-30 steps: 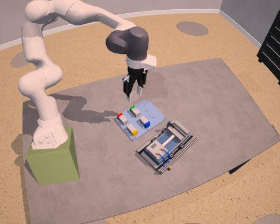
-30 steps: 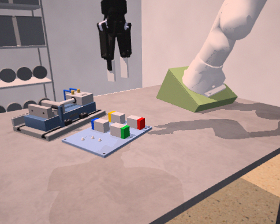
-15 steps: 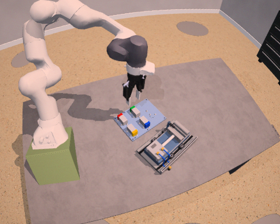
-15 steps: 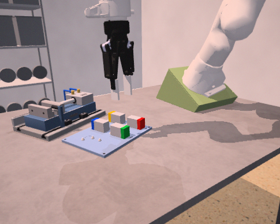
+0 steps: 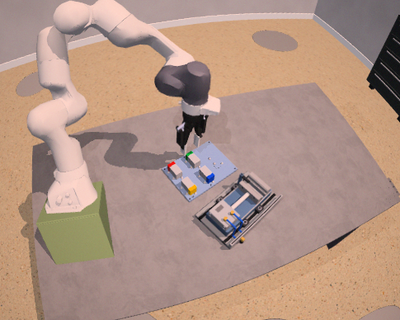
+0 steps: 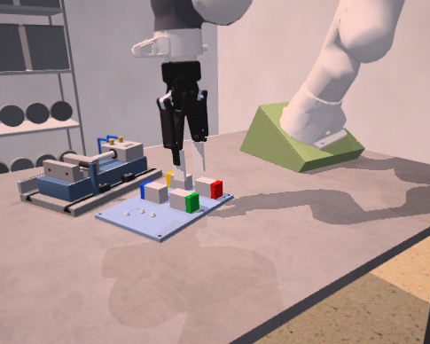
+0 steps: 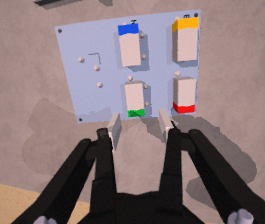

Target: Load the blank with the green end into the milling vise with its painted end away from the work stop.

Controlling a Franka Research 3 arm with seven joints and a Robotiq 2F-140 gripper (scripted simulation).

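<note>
Now: the green-ended blank 90 mm below my hand, 10 mm to the right of it and 10 mm ahead of it. The rest, counted from my hand: red-ended blank 90 mm below, 70 mm behind, 50 mm to the right; then blue-ended blank 100 mm to the right, 90 mm below, 50 mm ahead; then light blue infeed plate 110 mm below, 50 mm to the right, 30 mm ahead.
</note>
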